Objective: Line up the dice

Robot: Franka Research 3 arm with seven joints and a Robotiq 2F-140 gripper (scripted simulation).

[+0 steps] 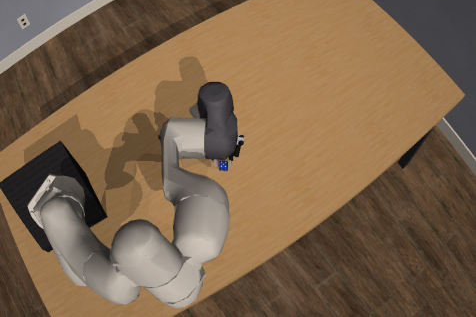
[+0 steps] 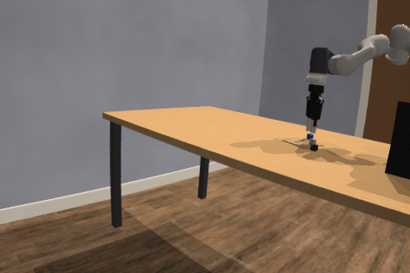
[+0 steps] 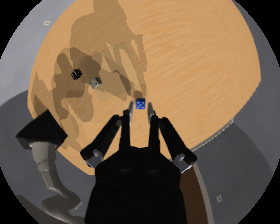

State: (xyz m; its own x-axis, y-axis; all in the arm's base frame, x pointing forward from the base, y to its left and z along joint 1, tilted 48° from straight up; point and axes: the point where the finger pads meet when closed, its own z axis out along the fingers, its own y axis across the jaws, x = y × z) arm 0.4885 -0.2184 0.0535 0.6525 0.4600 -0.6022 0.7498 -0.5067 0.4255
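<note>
Now: hand 5 cm above the blue die. From my hand the other things lie so: white die (6 cm behind, 13 cm to the left, 5 cm below); then thin tan mat (1 cm behind, 13 cm to the left, 6 cm below); then black die (9 cm behind, 21 cm to the left, 5 cm below).
</note>
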